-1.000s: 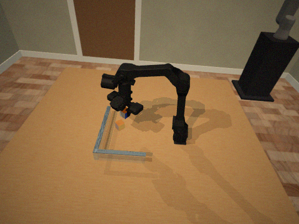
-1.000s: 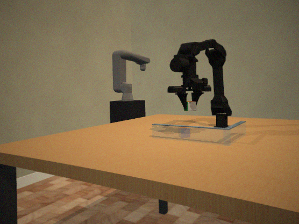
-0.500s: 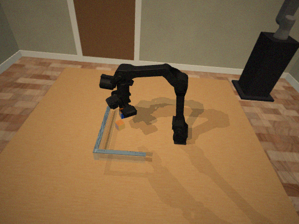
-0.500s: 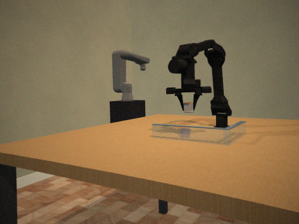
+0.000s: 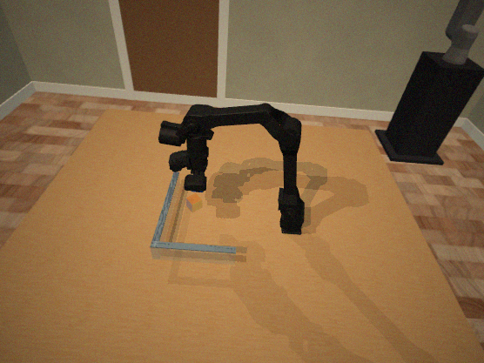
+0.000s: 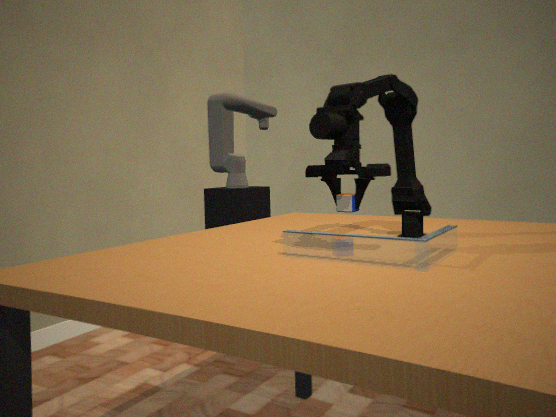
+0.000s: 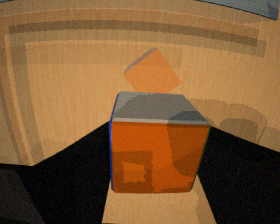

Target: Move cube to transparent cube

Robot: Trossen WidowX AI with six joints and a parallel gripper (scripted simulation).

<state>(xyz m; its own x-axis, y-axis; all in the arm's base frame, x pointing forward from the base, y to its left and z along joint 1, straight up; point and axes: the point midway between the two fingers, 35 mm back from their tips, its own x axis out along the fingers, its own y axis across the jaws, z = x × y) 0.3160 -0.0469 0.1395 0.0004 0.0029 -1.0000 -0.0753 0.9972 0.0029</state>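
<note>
The transparent cube lies 120 mm below my hand, 20 mm ahead of it and 10 mm to the right of it.
</note>
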